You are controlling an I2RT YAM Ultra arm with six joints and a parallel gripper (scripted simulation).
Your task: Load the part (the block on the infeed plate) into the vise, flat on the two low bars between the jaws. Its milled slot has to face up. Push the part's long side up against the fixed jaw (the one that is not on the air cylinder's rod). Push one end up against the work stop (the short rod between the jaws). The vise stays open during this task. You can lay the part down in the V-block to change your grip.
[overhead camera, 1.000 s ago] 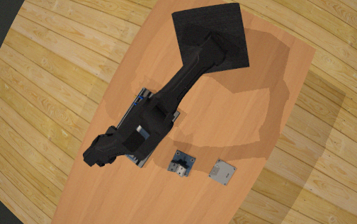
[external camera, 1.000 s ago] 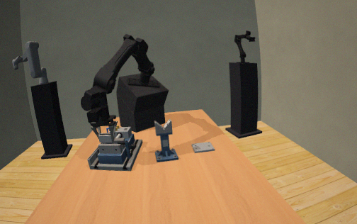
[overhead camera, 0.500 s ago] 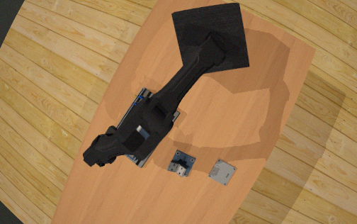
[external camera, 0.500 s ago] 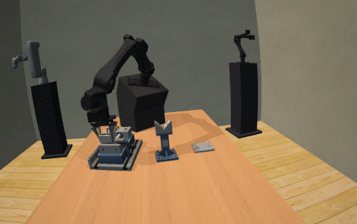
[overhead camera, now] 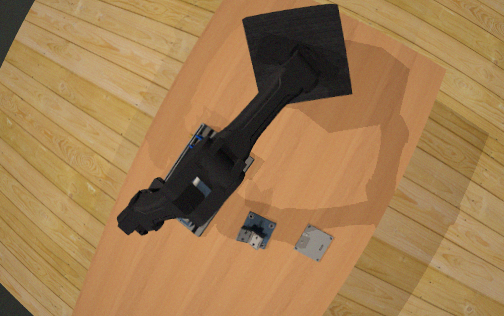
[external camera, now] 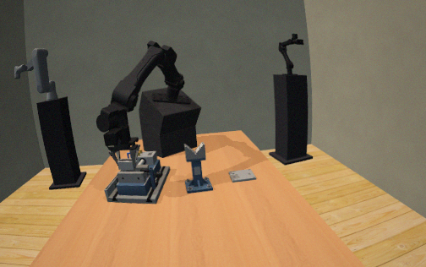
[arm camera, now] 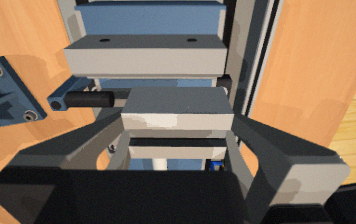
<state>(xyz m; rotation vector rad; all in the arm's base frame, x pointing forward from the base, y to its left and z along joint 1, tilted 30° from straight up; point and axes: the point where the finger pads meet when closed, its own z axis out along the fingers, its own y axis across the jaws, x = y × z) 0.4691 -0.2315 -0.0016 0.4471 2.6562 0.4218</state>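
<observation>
Now: hand 1 cm below the part. Also, from my hand: black rod: 2 cm ahead, 6 cm to the left, 2 cm below; moving jaw: 2 cm behind, 3 cm to the left, 3 cm below; fixed jaw: 4 cm ahead, 1 cm to the left, 3 cm below.
</observation>
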